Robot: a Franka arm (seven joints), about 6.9 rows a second.
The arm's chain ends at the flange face. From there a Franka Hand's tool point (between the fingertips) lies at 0.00 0.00 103.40 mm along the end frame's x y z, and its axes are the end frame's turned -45 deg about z.
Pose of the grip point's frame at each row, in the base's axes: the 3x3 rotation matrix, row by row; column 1 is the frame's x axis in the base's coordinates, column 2 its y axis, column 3 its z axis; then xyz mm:
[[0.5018, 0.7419, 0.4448], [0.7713, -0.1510, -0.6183], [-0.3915, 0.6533, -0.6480]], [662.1, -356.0, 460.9]
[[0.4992, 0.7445, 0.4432], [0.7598, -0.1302, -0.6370], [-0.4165, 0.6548, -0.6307]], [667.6, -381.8, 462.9]
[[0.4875, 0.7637, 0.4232], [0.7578, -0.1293, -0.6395], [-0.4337, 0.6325, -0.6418]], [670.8, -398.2, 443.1]
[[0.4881, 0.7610, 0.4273], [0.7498, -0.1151, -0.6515], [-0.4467, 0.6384, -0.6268]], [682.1, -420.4, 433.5]
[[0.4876, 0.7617, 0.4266], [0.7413, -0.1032, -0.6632], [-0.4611, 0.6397, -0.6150]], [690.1, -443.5, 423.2]
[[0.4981, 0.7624, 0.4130], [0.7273, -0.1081, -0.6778], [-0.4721, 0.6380, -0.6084]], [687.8, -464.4, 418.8]
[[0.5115, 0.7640, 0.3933], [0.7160, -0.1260, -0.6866], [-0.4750, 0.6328, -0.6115]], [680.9, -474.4, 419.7]
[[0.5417, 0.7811, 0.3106], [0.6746, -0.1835, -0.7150], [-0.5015, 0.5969, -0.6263]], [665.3, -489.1, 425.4]
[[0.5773, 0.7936, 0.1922], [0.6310, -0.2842, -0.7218], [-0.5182, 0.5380, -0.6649]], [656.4, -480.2, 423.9]
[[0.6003, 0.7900, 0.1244], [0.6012, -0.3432, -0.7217], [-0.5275, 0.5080, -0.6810]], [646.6, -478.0, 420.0]
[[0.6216, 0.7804, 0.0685], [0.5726, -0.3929, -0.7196], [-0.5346, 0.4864, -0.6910]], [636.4, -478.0, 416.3]
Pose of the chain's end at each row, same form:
[[0.8794, 0.1698, 0.4448], [0.4386, -0.6522, -0.6183], [0.1851, 0.7388, -0.6480]], [616.1, -292.1, 527.9]
[[0.8794, 0.1735, 0.4432], [0.4452, -0.6293, -0.6370], [0.1685, 0.7575, -0.6307]], [621.8, -315.9, 528.1]
[[0.8847, 0.1953, 0.4232], [0.4444, -0.6273, -0.6395], [0.1406, 0.7539, -0.6418]], [627.0, -332.1, 509.5]
[[0.8832, 0.1930, 0.4273], [0.4488, -0.6116, -0.6515], [0.1356, 0.7673, -0.6268]], [637.9, -353.0, 498.3]
[[0.8834, 0.1938, 0.4266], [0.4512, -0.5972, -0.6632], [0.1263, 0.7784, -0.6150]], [646.0, -374.9, 486.8]
[[0.8913, 0.1869, 0.4130], [0.4378, -0.5907, -0.6778], [0.1173, 0.7850, -0.6084]], [645.1, -394.3, 481.7]
[[0.9019, 0.1785, 0.3933], [0.4172, -0.5954, -0.6866], [0.1116, 0.7833, -0.6115]], [640.2, -403.4, 482.9]
[[0.9354, 0.1693, 0.3106], [0.3473, -0.6068, -0.7150], [0.0675, 0.7767, -0.6263]], [633.2, -415.2, 490.2]
[[0.9694, 0.1529, 0.1922], [0.2452, -0.6471, -0.7218], [0.0140, 0.7468, -0.6649]], [636.5, -405.6, 492.7]
[[0.9831, 0.1341, 0.1244], [0.1824, -0.6678, -0.7217], [-0.0138, 0.7322, -0.6810]], [633.7, -403.4, 490.4]
[[0.9914, 0.1123, 0.0685], [0.1271, -0.6827, -0.7196], [-0.0341, 0.7220, -0.6910]], [629.3, -403.6, 487.7]

